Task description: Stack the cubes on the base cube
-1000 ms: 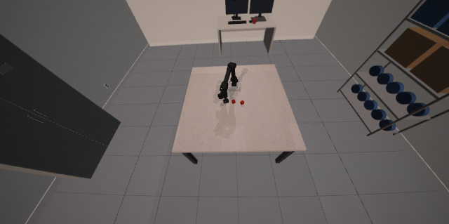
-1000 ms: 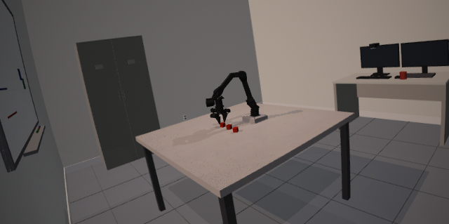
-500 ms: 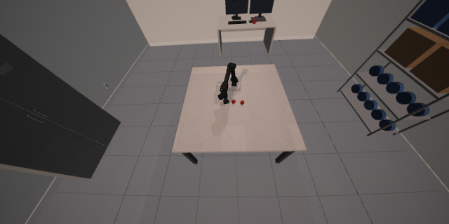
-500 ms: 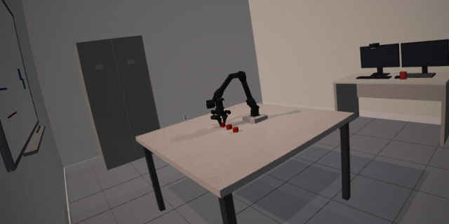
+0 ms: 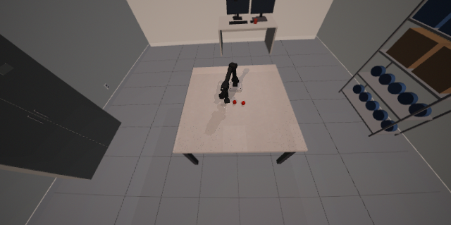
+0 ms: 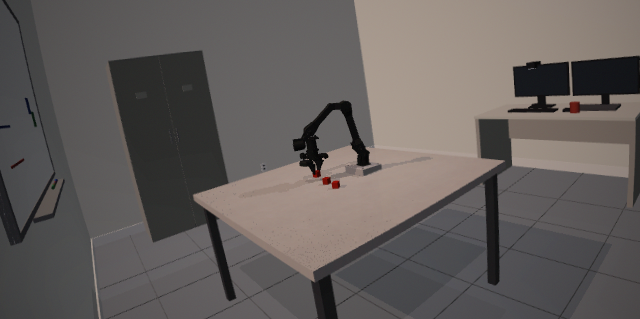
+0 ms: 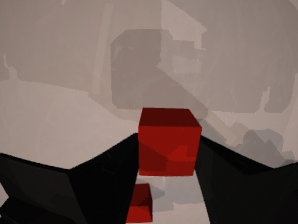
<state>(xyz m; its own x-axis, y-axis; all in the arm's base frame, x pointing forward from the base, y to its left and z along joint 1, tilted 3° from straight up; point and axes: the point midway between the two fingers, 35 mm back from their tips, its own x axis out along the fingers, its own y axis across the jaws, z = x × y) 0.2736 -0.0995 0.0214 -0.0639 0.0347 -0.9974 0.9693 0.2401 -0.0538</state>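
The red cube lies 100 mm to the left of my gripper tip and 20 mm below it.
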